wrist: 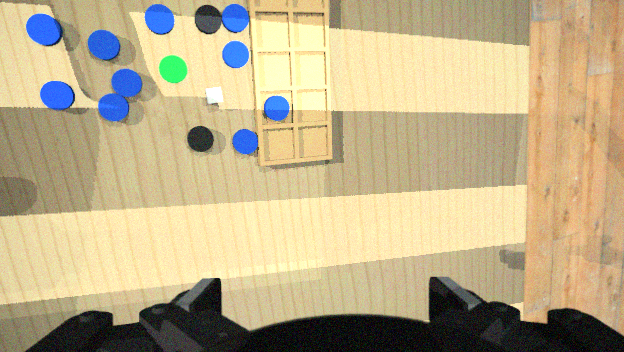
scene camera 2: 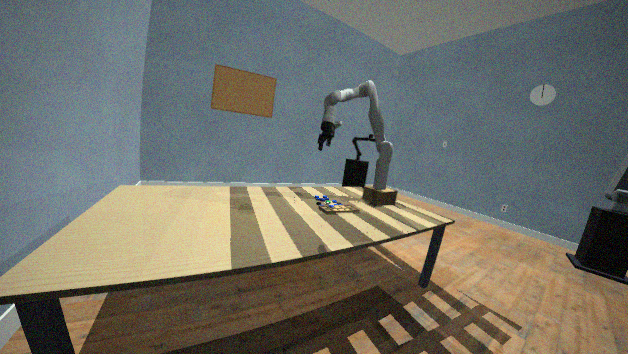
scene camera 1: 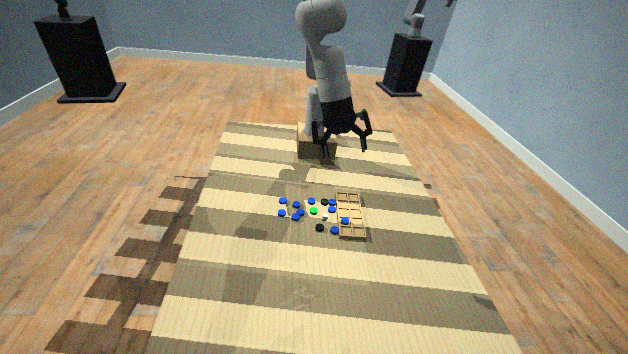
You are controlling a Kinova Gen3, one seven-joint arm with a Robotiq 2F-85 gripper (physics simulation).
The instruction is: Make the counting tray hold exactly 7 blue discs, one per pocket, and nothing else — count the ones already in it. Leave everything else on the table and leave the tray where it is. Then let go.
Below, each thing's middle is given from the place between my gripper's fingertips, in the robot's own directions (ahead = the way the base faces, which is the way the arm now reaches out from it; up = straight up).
Labels:
The wooden counting tray (scene camera 1: 348, 205) lies 320 mm below my hand, 110 mm to the left of it and 80 mm behind it.

